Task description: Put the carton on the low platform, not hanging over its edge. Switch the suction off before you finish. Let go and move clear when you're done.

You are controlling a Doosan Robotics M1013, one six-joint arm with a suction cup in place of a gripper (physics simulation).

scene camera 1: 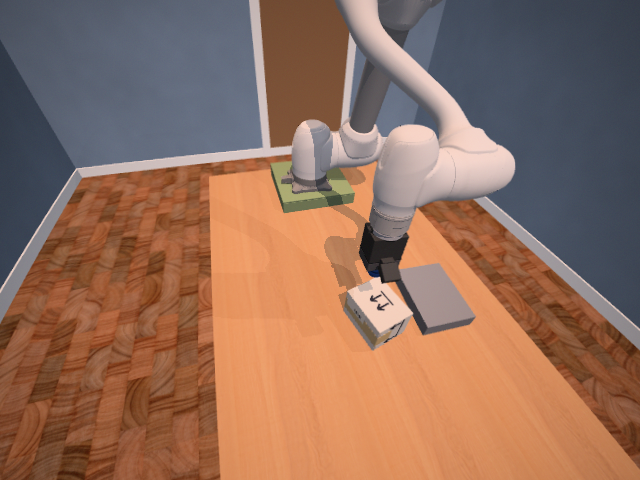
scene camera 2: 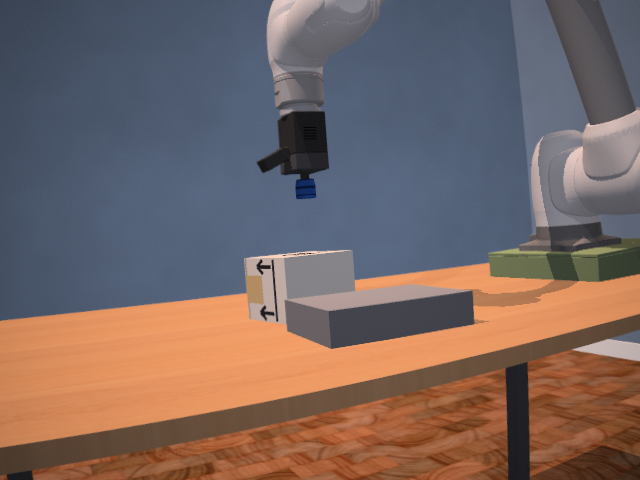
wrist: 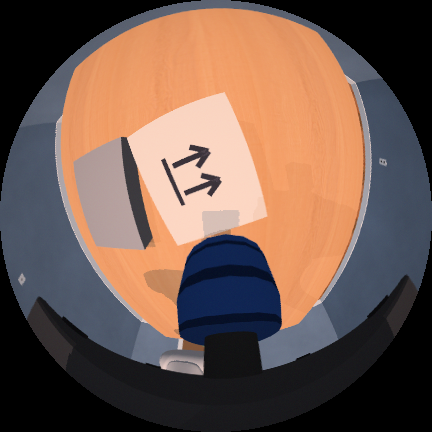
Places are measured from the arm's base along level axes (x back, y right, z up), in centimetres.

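Pixels of known places: hand, tool point: [scene camera 1: 374, 272] [scene camera 2: 306, 198] [wrist: 225, 267]; arm's base, link origin: [scene camera 1: 309, 181] [scene camera 2: 569, 247].
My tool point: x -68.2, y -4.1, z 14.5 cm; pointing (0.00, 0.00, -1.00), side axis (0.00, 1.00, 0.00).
Observation:
For each thing: its middle in the pictures, then the offset to it from my tool point. Level surfaces: height alone.
- white carton, body centre: [wrist: 200, 167] [scene camera 2: 300, 284] [scene camera 1: 375, 312] dx -3.1, dy -2.2, dz -15.3 cm
- low grey platform, body centre: [scene camera 2: 376, 312] [wrist: 106, 198] [scene camera 1: 431, 296] dx +0.5, dy -23.8, dz -18.3 cm
- wooden table, surface height: dz -20.7 cm
The white carton [scene camera 1: 368, 316] [scene camera 2: 320, 273] [wrist: 227, 135] lies on its side on the table beside the low grey platform [scene camera 1: 439, 299] [scene camera 2: 403, 321] [wrist: 106, 202], turned at an angle to it. A face with two arrows is on top, and the arrows on a side face point sideways in scene camera 2. Any gap between carton and platform is too narrow to judge. My blue suction cup [scene camera 1: 373, 273] [scene camera 2: 305, 190] [wrist: 229, 287] is open, holds nothing and hangs above the carton's level. In the wrist view it shows by the carton's near edge. The platform's top carries nothing.
The wooden table [scene camera 1: 279, 392] [scene camera 2: 129, 361] [wrist: 200, 55] bears both objects. The arm's base stands on a green block [scene camera 1: 315, 201] [scene camera 2: 542, 264] at the table's far end in scene camera 1. The table's long edge runs past the platform's outer side.

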